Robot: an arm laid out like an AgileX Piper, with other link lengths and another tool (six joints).
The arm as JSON. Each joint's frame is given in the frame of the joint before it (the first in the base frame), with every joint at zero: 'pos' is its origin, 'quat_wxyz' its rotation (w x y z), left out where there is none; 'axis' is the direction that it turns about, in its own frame. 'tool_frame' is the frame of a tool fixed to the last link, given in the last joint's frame.
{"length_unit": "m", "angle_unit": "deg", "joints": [
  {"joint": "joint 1", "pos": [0.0, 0.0, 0.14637], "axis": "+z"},
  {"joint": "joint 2", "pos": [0.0, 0.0, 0.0], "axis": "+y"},
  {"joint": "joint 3", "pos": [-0.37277, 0.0, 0.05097], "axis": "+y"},
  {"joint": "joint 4", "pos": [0.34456, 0.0, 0.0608], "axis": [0.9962, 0.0, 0.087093]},
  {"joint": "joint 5", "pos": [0.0, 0.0, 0.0], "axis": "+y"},
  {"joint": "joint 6", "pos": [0.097, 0.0, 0.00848], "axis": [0.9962, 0.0, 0.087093]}
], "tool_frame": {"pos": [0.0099, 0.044, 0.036], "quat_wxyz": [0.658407, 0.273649, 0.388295, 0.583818]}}
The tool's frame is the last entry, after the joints.
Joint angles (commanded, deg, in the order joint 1, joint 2, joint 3, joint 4, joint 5, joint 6), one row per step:
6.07, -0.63, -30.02, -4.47, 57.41, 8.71
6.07, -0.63, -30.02, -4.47, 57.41, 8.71
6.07, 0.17, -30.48, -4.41, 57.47, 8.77
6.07, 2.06, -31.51, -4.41, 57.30, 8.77
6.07, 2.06, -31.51, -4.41, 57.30, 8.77
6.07, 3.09, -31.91, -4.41, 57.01, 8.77
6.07, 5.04, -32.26, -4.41, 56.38, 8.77
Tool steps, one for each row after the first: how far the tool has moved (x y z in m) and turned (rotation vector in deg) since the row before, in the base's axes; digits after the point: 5 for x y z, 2 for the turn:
0.00000, 0.00000, 0.00000, 0.00, 0.00, 0.00
0.00198, 0.00024, 0.00286, 0.06, 0.41, 0.01
0.00517, 0.00057, 0.00679, -0.08, 0.69, 0.01
0.00000, 0.00000, 0.00000, 0.00, 0.00, 0.00
0.00357, 0.00042, 0.00295, -0.05, 0.34, 0.02
0.00842, 0.00098, 0.00280, -0.13, 0.96, 0.04

